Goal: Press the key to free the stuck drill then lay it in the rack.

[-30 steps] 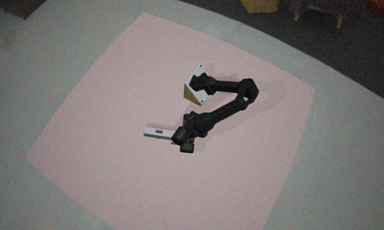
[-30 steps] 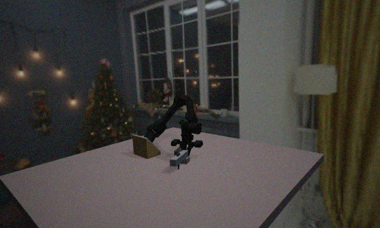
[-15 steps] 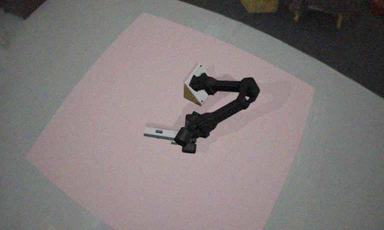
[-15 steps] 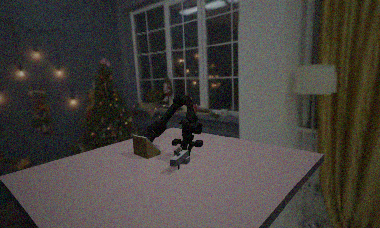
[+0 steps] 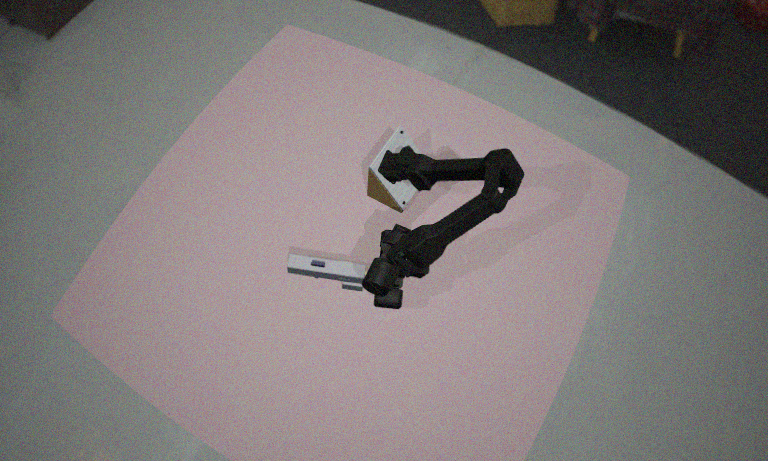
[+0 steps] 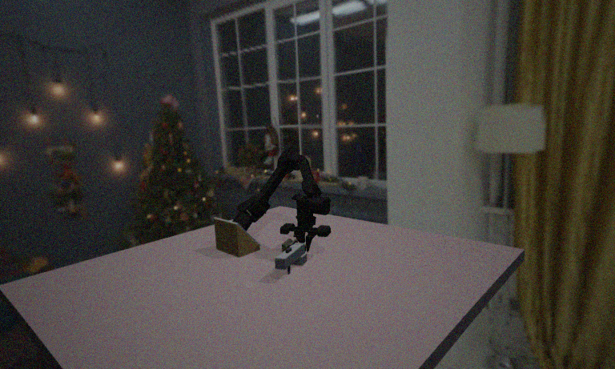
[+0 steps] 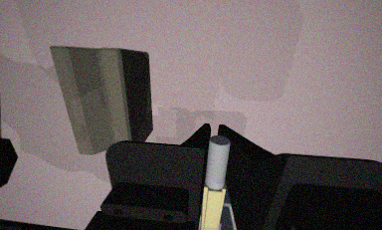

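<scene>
Now: gripper tip 50 mm to the left of the drill, 40 mm below it and 20 mm short of it. The rest, counted from my gripper tip: key 160 mm to the right, 50 mm ahead, 40 mm above; grey holder block 140 mm to the right, 40 mm ahead, 30 mm above.
</scene>
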